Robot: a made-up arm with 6 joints.
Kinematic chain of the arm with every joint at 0, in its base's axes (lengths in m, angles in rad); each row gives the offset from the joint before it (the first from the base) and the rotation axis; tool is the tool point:
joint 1: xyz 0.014 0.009 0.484 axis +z
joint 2: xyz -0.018 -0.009 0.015 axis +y
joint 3: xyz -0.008 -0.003 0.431 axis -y
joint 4: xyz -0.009 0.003 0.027 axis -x
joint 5: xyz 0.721 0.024 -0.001 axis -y
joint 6: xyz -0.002 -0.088 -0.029 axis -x
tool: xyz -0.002 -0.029 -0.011
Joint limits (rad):
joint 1: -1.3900..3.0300
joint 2: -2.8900..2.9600
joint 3: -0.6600..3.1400
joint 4: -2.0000..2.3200
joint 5: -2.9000..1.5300
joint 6: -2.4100..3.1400
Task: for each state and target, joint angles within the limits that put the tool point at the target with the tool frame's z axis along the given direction. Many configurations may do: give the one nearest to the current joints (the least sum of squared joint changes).
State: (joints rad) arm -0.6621 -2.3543 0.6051 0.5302 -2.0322 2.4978
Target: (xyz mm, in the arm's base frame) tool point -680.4 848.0 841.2 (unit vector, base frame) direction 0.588 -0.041 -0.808
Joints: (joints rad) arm -0.9220 -1.4605 1.1784 0.2185 -2.2633 2.8157
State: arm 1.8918 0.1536 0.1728 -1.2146 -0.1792 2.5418
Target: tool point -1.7 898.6 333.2 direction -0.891 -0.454 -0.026
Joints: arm 1.6186 0.9442 0.3118 -0.9261 -0.3422 2.7980
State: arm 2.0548 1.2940 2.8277 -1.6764 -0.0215 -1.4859
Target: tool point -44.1 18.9 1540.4 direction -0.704 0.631 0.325
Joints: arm 2.0619 0.6358 2.5052 -1.5996 0.1650 -1.8755
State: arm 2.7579 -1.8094 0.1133 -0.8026 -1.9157 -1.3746
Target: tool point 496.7 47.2 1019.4 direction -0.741 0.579 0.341
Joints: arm 3.0300 -1.9182 -0.3021 -0.6397 -2.4398 -1.0800
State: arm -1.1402 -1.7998 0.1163 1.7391 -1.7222 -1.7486
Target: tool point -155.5 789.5 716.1 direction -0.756 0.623 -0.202
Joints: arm -1.3862 -2.2403 -0.0690 0.9683 -1.9484 -1.2898
